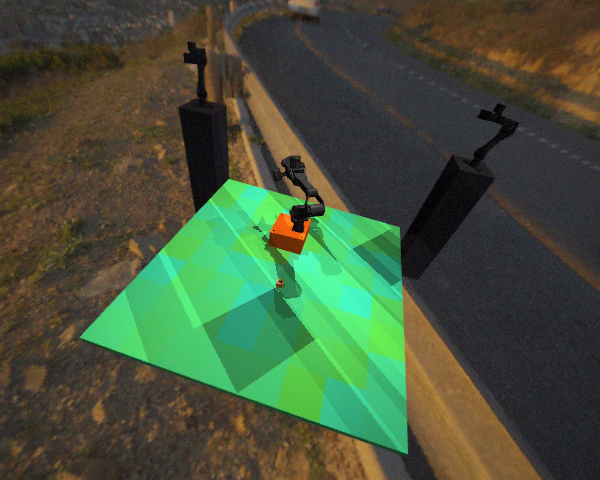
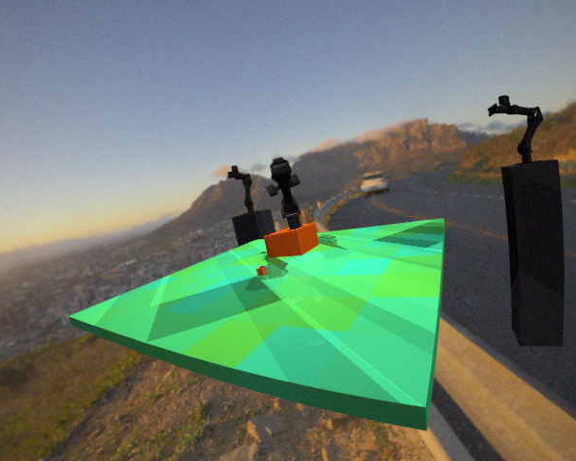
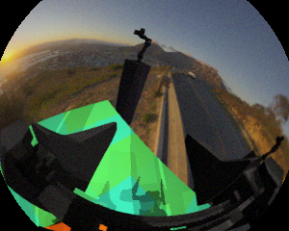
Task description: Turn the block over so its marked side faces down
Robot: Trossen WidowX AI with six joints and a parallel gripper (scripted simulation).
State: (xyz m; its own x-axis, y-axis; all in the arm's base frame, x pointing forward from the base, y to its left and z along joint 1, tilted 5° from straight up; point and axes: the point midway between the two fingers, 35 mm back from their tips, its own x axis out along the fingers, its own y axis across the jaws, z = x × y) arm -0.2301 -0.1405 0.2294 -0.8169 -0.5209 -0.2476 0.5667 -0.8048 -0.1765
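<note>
The orange block lies 59 cm ahead of my gripper tip, 17 cm to the left of it and 30 cm below it.
</note>
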